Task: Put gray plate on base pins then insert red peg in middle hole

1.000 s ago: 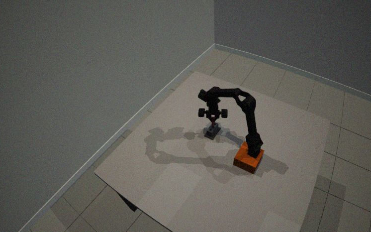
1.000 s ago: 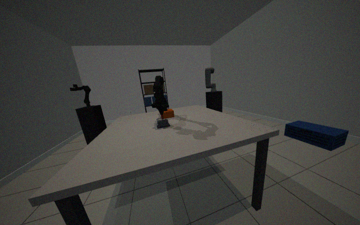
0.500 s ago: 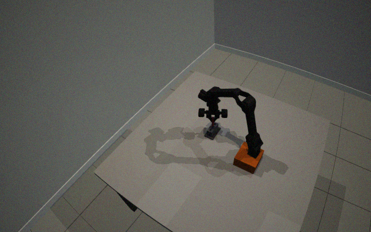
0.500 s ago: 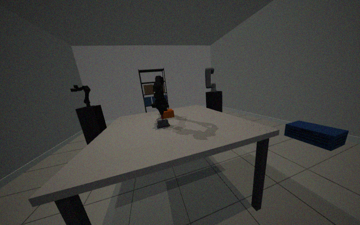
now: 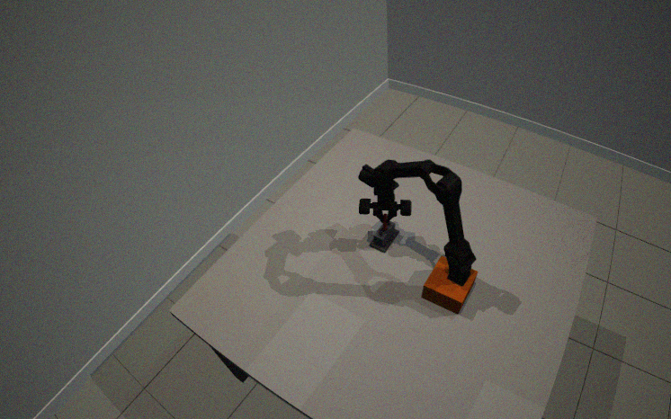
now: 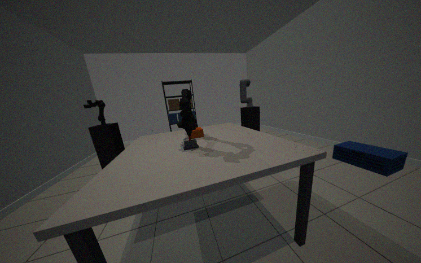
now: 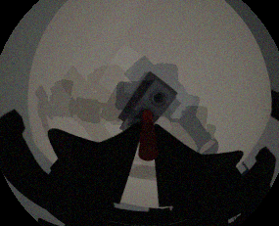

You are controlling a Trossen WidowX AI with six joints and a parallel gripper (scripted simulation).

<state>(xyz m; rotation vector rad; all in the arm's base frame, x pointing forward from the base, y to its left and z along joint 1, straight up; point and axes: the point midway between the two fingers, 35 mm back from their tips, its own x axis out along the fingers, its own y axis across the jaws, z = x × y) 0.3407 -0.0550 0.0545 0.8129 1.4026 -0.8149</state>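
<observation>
The red peg is right at my gripper tip. The rest, counted from my gripper tip: dark base: 90 mm below; gray plate: 50 mm below.
</observation>
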